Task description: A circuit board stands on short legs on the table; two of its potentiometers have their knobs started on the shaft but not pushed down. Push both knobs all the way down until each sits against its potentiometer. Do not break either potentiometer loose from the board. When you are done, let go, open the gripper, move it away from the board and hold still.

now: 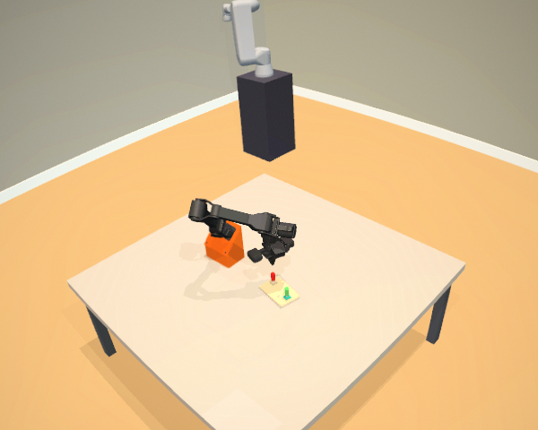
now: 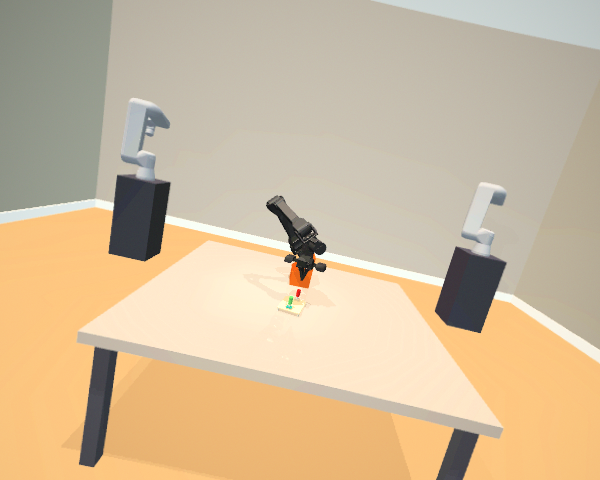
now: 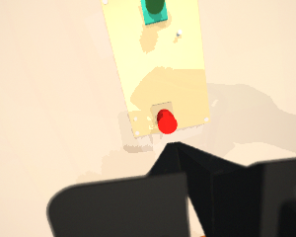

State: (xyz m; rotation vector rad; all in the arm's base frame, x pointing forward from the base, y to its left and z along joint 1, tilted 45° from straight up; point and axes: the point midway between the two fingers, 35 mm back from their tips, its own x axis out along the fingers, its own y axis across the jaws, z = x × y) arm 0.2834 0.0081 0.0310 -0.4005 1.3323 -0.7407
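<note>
My gripper tip is 60 mm above the red knob. From my gripper tip the other things lie so: green knob (110 mm ahead, 30 mm to the right, 60 mm below).
</note>
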